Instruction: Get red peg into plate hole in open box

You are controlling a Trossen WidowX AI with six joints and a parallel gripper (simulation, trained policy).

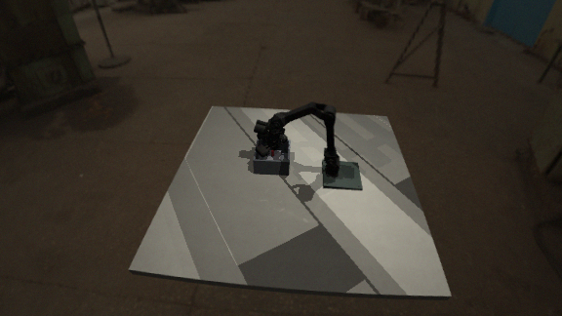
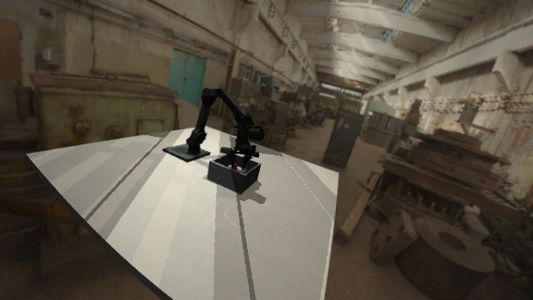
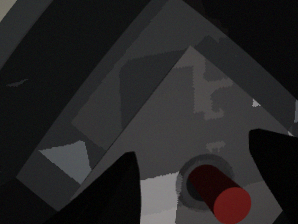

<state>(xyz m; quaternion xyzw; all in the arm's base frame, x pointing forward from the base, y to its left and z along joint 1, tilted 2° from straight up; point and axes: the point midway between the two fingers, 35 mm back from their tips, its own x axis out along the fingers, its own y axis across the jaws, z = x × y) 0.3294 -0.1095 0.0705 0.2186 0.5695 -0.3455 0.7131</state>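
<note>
The red peg is 20 mm behind my gripper tip, 10 mm to the left of it and 20 mm below it. Also, from my gripper tip: pale plate 20 mm behind, 10 mm to the left, 20 mm below; then dark box 20 mm behind, 10 mm to the left, 40 mm below.
</note>
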